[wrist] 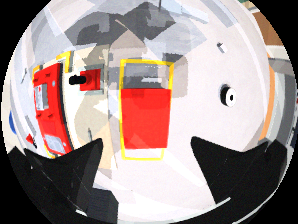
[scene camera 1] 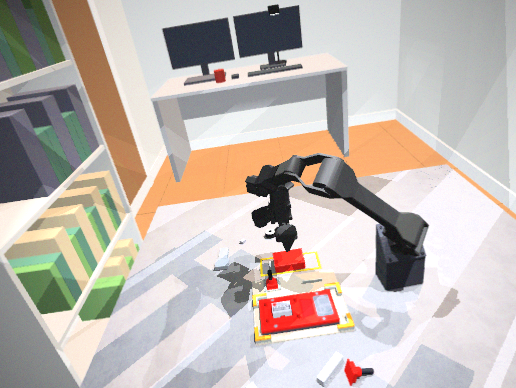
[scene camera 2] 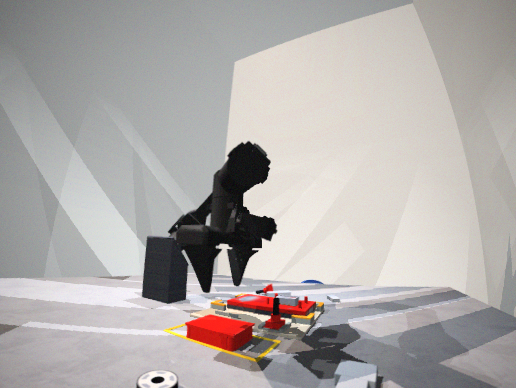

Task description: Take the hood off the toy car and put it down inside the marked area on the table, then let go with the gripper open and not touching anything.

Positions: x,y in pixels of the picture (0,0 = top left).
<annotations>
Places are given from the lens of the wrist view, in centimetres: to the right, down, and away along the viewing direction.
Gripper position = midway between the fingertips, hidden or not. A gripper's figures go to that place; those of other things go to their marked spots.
my gripper (wrist: 147,143): 0, 3, 10
red toy car (wrist: 53,125): -20, 3, 14
</annotations>
